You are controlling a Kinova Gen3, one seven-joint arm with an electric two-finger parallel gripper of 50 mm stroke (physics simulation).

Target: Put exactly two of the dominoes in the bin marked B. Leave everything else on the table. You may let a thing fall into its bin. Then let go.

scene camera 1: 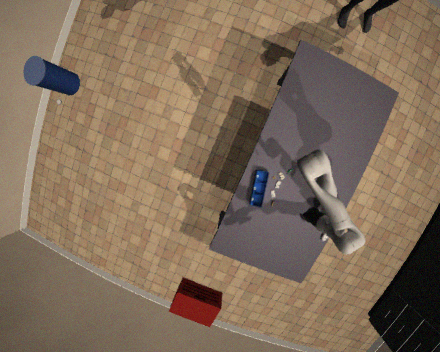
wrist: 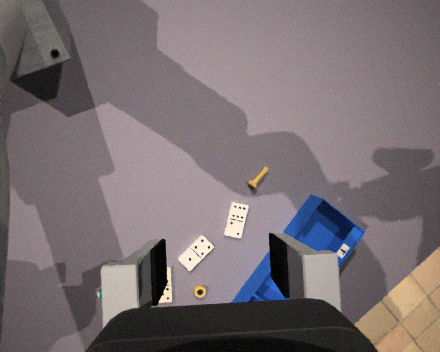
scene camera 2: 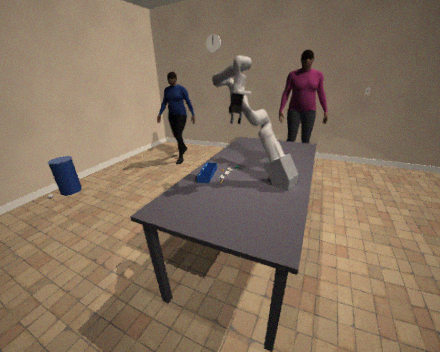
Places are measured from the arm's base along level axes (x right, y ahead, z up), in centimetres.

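Where they show: gripper, fingertip midpoint: [scene camera 1: 305, 212] [wrist: 218, 258] [scene camera 2: 235, 123]; arm's base at its link origin: [scene camera 2: 276, 158].
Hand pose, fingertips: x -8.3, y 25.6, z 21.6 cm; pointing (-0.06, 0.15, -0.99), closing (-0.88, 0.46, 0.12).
Observation:
Each offset is from my fingertips to the top centre of the thing. Level surfaces: height alone.
My gripper [scene camera 1: 303, 215] [scene camera 2: 235, 121] [wrist: 218, 258] is open and empty, high above the table. Three white dominoes lie flat and apart on the table. One domino @(dx -4.6, dy +8.4, dz -37.1 cm) [scene camera 1: 273, 193] [wrist: 236, 220] is near the yellow bolt, the middle domino @(dx +3.1, dy +9.4, dz -37.1 cm) [scene camera 1: 278, 184] [wrist: 196, 253] lies slanted, and the third domino @(dx +9.7, dy +10.8, dz -37.1 cm) [scene camera 1: 282, 175] [wrist: 168, 286] is partly hidden by the left finger in the wrist view. A blue three-compartment bin tray @(dx -6.3, dy +19.9, dz -33.2 cm) [scene camera 2: 204, 179] [wrist: 300, 218] stands beside them. Its end label @(dx -15.4, dy +19.8, dz -33.6 cm) [wrist: 343, 250] shows a T-like mark; I cannot make out which compartment is marked B.
A yellow bolt @(dx -10.8, dy +4.6, dz -36.5 cm) [wrist: 258, 178] and a yellow nut @(dx +5.6, dy +14.6, dz -37.0 cm) [wrist: 200, 291] lie near the dominoes. A green object @(dx +16.0, dy +7.8, dz -36.8 cm) [scene camera 1: 289, 171] [wrist: 99, 294] lies past the third domino. The tray is near the edge of the table @(dz -37.9 cm) [scene camera 1: 345, 115] [scene camera 2: 240, 215]. Two people stand beyond the table in scene camera 2.

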